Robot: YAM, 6 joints.
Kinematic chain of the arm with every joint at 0, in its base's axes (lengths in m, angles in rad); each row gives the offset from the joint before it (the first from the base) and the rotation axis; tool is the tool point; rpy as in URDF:
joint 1: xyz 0 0 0.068 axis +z
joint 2: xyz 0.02 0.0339 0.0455 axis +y
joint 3: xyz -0.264 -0.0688 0 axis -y
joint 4: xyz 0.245 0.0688 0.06 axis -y
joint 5: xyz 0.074 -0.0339 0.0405 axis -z
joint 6: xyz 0.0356 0 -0.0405 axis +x
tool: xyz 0 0 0 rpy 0 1.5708 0
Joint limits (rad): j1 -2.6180..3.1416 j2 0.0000..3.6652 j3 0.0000..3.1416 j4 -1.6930..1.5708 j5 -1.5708..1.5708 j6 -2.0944..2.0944
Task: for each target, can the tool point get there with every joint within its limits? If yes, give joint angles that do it. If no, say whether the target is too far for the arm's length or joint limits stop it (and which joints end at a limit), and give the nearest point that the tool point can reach.
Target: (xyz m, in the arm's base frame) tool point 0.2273 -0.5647 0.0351
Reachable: yes | joints -1.2360 3.0077 2.4805 0.0635 -0.9591 -1.3280
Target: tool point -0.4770 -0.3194 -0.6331
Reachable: no: too far | nearest point -0.3473 -0.2325 -0.3383 | short by 0.334 m
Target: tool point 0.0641 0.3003 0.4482
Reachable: yes | joints 1.4507 1.6385 2.0121 -1.2490 0.8917 0.4654
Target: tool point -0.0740 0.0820 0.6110
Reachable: yes | joints 2.6004 1.0825 1.6495 0.6003 1.1263 -0.9048
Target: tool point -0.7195 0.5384 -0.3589
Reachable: no: too far | nearest point -0.4574 0.3422 -0.1829 | short by 0.372 m
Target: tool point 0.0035 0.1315 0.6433
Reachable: yes | joints 1.4106 1.2590 1.7797 0.9672 -0.5150 0.1961
